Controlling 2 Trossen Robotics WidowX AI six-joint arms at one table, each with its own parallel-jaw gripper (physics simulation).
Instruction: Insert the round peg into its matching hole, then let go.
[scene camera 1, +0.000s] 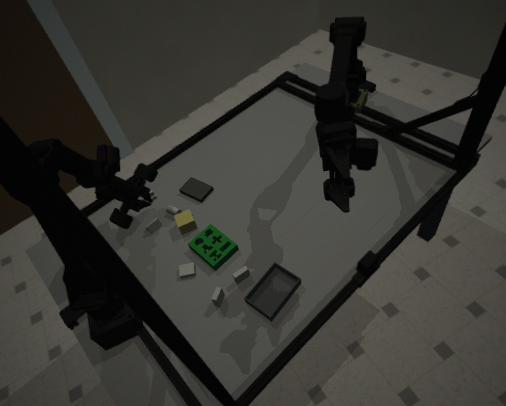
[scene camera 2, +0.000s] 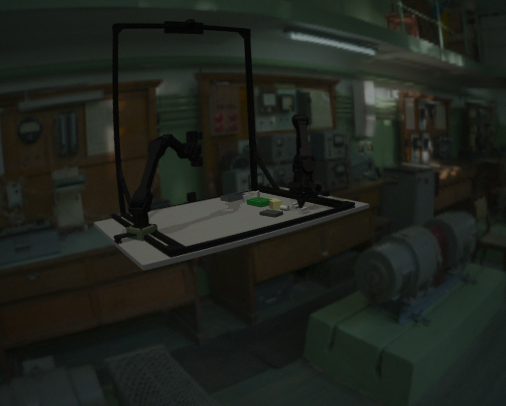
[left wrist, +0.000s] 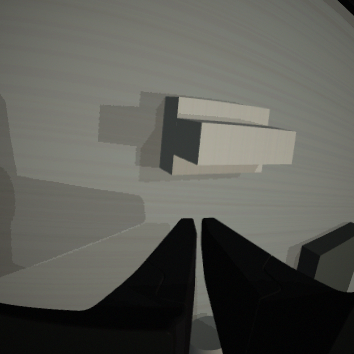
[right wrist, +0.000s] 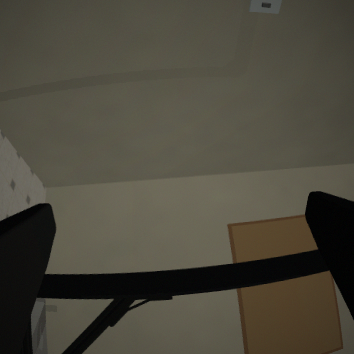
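The round peg (scene camera 1: 173, 210) (scene camera 2: 285, 207) (left wrist: 205, 332) is a small pale cylinder on the table, next to a yellow block (scene camera 1: 185, 221) (scene camera 2: 275, 204). In the left wrist view it shows at the bottom, partly hidden behind the fingers. The green board (scene camera 1: 199, 251) (scene camera 2: 258, 202) with its shaped holes lies apart from the peg, past the yellow block; its round hole is near the left corner in scene camera 1. My left gripper (scene camera 1: 150, 199) (scene camera 2: 301, 204) (left wrist: 196, 229) is shut and empty near the peg. My right gripper (scene camera 1: 344, 197) (right wrist: 182, 211) is open and empty, raised far from the board.
A pale stepped block (left wrist: 245, 145) (scene camera 1: 152, 195) lies ahead of the left fingertips. Another pale block (scene camera 1: 153, 225) is nearby. A dark flat block (scene camera 1: 196, 189) (scene camera 2: 271, 213) (left wrist: 335, 265) lies beyond the peg. Pale blocks (scene camera 1: 187, 270) (scene camera 1: 241, 273) (scene camera 1: 217, 296) and a dark tray (scene camera 1: 287, 298) are around the board.
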